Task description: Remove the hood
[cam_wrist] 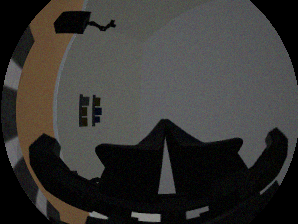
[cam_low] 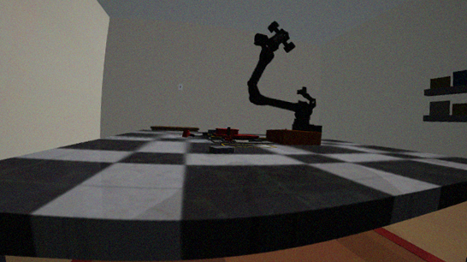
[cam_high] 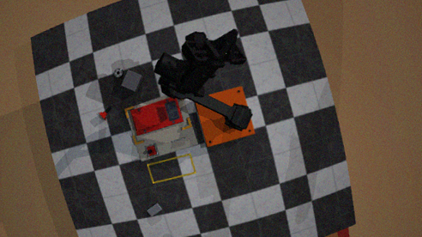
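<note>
The red hood panel lies 590 mm below my gripper tip, 370 mm ahead of it and 90 mm to the left of it. The rest, counted from my gripper tip: white wheel (620 mm below, 430 mm ahead, 140 mm to the right).
</note>
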